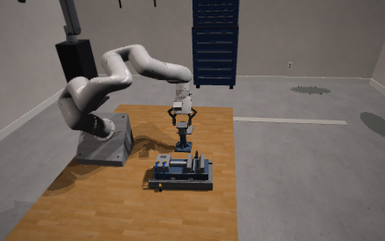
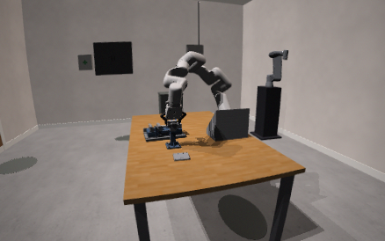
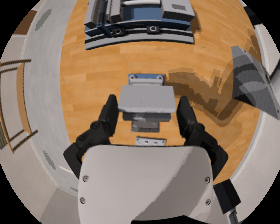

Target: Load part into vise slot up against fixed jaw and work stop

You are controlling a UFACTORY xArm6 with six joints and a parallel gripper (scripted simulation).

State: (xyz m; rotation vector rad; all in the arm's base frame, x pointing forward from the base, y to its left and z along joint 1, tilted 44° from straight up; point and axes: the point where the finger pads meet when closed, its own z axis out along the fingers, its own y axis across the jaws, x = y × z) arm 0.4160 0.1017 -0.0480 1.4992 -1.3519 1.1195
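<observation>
Right now my hand is right at the part. Also, from my hand: air cylinder: 24 cm to the right, 9 cm below, 5 cm behind; air cylinder rod: 23 cm to the right, 9 cm below, 3 cm ahead.
</observation>
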